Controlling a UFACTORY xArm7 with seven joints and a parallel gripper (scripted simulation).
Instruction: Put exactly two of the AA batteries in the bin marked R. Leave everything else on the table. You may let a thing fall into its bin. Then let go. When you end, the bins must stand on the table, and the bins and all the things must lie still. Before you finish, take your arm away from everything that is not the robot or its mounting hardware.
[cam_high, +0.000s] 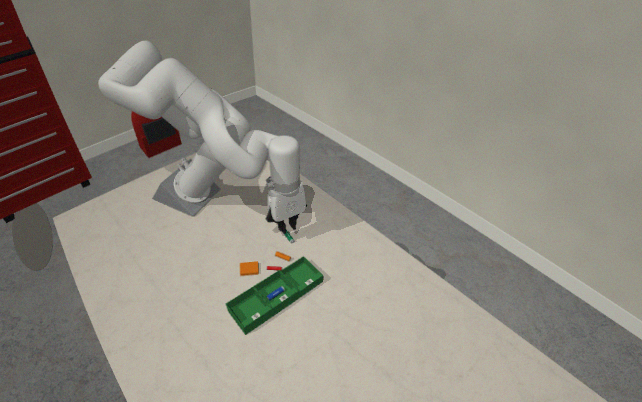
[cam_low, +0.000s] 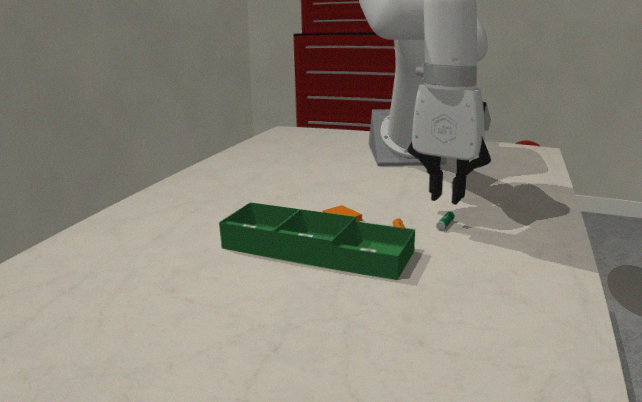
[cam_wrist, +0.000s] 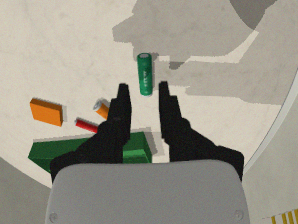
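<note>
Right now the green AA battery is 5 cm below my hand. The rest, counted from my hand: red battery (11 cm to the right, 6 cm below, 6 cm ahead); then orange block (16 cm to the right, 6 cm below, 1 cm ahead); then orange battery (6 cm to the right, 5 cm below, 5 cm ahead).
</note>
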